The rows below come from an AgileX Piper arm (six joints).
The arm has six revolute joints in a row. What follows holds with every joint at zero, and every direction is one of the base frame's.
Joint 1 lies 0.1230 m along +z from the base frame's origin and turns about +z.
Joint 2 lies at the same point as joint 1 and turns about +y.
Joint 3 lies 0.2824 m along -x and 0.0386 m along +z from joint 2 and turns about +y.
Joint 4 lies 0.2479 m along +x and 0.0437 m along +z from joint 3 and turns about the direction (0.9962, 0, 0.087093).
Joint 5 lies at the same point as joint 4 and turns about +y.
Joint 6 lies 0.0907 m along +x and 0.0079 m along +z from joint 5 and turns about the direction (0.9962, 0, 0.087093).
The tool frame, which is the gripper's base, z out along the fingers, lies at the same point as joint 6; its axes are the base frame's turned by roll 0.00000, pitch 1.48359 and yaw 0.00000 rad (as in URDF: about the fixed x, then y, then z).
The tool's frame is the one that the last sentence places.
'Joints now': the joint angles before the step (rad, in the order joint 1, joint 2, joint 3, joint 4, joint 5, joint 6). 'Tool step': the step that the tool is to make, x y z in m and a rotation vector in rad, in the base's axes. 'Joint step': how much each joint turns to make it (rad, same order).
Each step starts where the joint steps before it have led.
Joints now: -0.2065, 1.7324, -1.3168, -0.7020, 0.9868, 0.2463
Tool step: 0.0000, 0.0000, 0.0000, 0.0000, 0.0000, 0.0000
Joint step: 0.0000, 0.0000, 0.0000, 0.0000, 0.0000, 0.0000
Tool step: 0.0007, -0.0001, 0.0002, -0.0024, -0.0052, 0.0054
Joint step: -0.0001, 0.0002, -0.0001, -0.0030, -0.0074, 0.0000
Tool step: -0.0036, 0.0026, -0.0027, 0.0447, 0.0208, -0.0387
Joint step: 0.0001, -0.0002, 0.0003, 0.0498, 0.0380, 0.0001
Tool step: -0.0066, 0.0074, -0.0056, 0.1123, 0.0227, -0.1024
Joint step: 0.0001, 0.0001, -0.0003, 0.1176, 0.0730, 0.0306
